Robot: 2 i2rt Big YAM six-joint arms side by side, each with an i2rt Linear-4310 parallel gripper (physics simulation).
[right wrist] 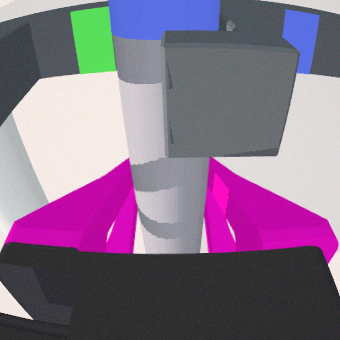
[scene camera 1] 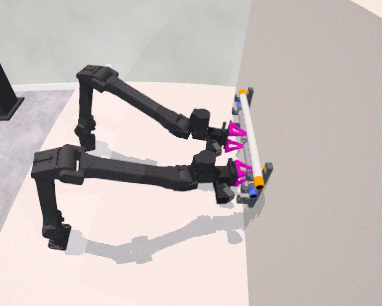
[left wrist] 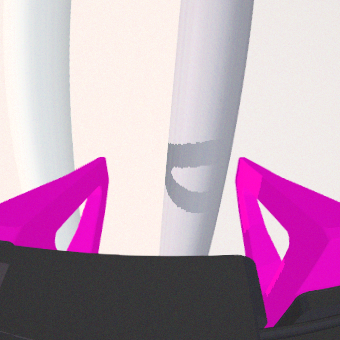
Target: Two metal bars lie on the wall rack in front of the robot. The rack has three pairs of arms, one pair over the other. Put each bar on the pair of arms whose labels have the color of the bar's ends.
Labels:
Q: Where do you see a rack arm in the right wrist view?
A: At 226,92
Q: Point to a blue-ended grey bar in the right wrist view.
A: At 170,192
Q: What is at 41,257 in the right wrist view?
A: My right gripper.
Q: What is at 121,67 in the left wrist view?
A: A wall.

